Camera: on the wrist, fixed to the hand. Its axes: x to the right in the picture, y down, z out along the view.
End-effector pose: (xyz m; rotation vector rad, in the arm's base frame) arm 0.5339 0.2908 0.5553 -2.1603 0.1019 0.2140
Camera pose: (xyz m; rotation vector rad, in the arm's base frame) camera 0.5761 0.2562 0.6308 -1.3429 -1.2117 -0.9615
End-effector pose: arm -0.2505 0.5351 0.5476 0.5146 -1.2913 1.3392
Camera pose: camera -0.1860 0.5996 0.5667 1.1621 -0.0870 0.2410
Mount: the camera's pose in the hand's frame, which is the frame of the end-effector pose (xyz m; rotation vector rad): 0.0266 -0.0483 -0.0751 0.3800 0.3253 -1.5718
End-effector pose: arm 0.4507 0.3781 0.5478 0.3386 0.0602 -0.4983
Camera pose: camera 0.4528 0.3511 0.4587 0.7177 0.5790 -2.0218
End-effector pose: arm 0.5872 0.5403 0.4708 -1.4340 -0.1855 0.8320
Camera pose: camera 0.6687 0.5007 0.4923 -0.6660 -0.7238 -0.6306
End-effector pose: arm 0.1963 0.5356 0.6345 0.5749 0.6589 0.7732
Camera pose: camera 0.1781 0.5449 0.5436 0.1207 1.2848 -0.7694
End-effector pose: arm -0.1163 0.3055 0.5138 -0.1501 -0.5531 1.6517
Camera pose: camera -0.0468 0.3540 0.4750 0.2584 0.0095 0.1492
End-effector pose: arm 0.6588 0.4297 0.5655 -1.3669 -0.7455 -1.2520
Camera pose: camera 0.6004 0.3630 0.5942 -0.0088 -1.8082 -2.2132
